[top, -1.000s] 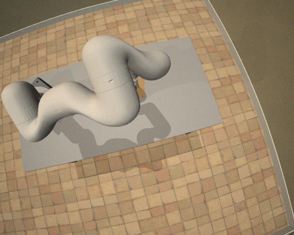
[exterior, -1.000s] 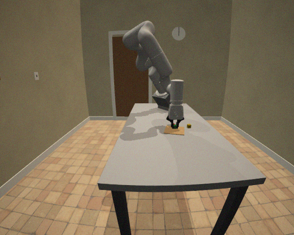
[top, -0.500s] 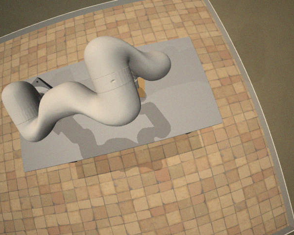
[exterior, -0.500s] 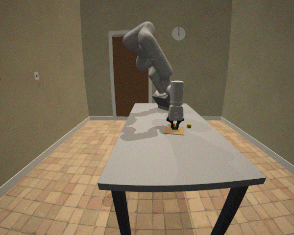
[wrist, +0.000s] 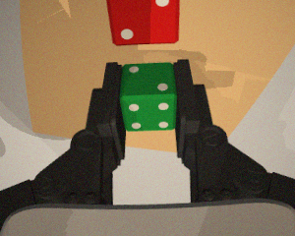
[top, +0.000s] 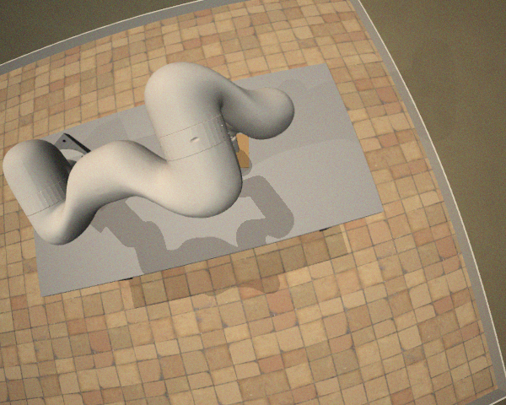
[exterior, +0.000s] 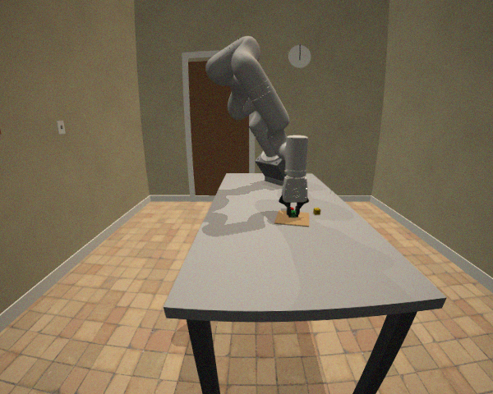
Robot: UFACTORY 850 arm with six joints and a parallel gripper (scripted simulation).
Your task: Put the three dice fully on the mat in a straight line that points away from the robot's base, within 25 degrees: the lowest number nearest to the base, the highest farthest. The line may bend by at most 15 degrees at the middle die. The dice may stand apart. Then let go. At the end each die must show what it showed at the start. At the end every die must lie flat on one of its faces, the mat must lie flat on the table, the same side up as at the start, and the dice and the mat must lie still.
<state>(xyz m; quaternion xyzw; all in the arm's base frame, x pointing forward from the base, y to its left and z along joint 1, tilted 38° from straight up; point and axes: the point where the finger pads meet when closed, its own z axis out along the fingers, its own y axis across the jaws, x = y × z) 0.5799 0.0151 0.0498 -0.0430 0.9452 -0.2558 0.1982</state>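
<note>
My gripper is now 10 mm above the green die. Round my hand: red die 50 mm behind, 10 mm below; then yellow die 120 mm to the left, 40 mm behind, 20 mm below; then mat 30 mm below.
</note>
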